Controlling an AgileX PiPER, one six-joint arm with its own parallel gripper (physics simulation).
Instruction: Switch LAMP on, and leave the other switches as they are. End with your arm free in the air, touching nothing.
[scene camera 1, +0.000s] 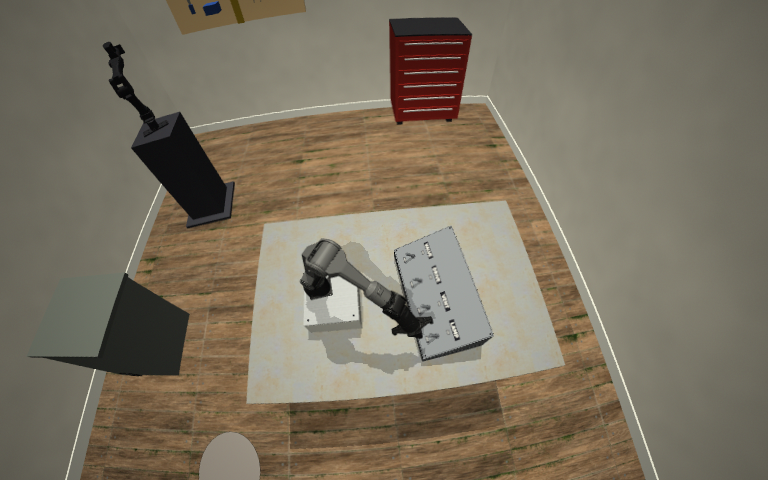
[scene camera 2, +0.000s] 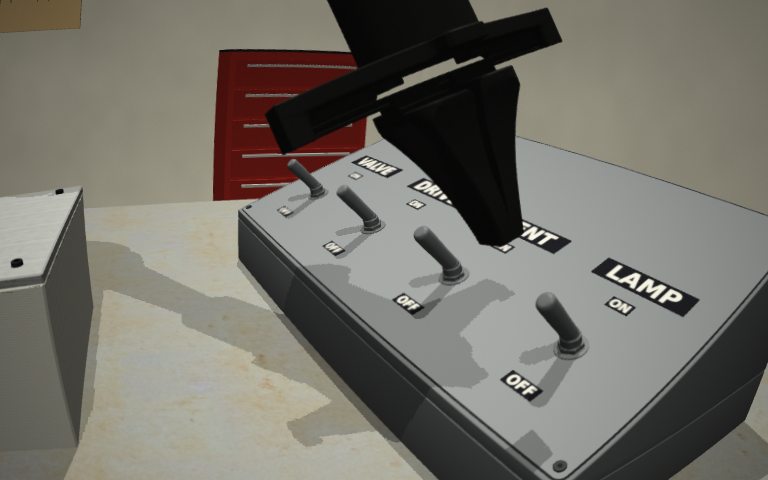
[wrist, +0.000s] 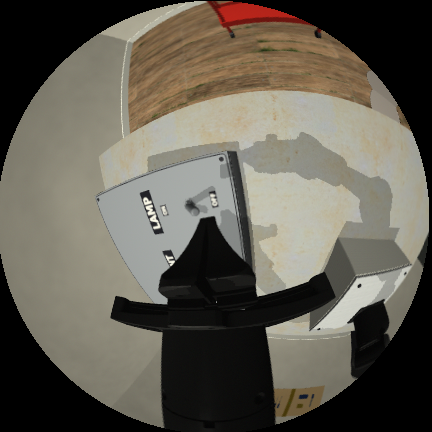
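Observation:
The grey sloped switch panel (scene camera 1: 470, 288) (scene camera 2: 651, 226) (wrist: 122, 215) carries the labelled levers. The LAMP lever (scene camera 1: 432, 337) (scene camera 2: 557, 319) (wrist: 192, 206) leans toward its OFF label. The VENT lever (scene camera 1: 423, 309) (scene camera 2: 437, 251), DRIVE lever (scene camera 1: 416, 281) (scene camera 2: 357, 204) and VALVE lever (scene camera 1: 408, 257) (scene camera 2: 304, 176) also lean toward OFF. My gripper (scene camera 1: 420, 335) (scene camera 2: 501, 240) (wrist: 209, 224) is shut and empty. Its tips hang above the panel near the LAMP lever, apart from it in the scene camera 2 view. In that view it partly hides the VENT and DRIVE labels.
The arm's white base box (scene camera 1: 334, 308) (scene camera 2: 28, 237) (wrist: 370, 290) stands beside the panel on the pale mat (scene camera 1: 283, 367). A red drawer cabinet (scene camera 1: 430, 79) (scene camera 2: 226, 124), a black pedestal (scene camera 1: 184, 175) with another arm and a dark grey box (scene camera 1: 150, 333) stand farther off.

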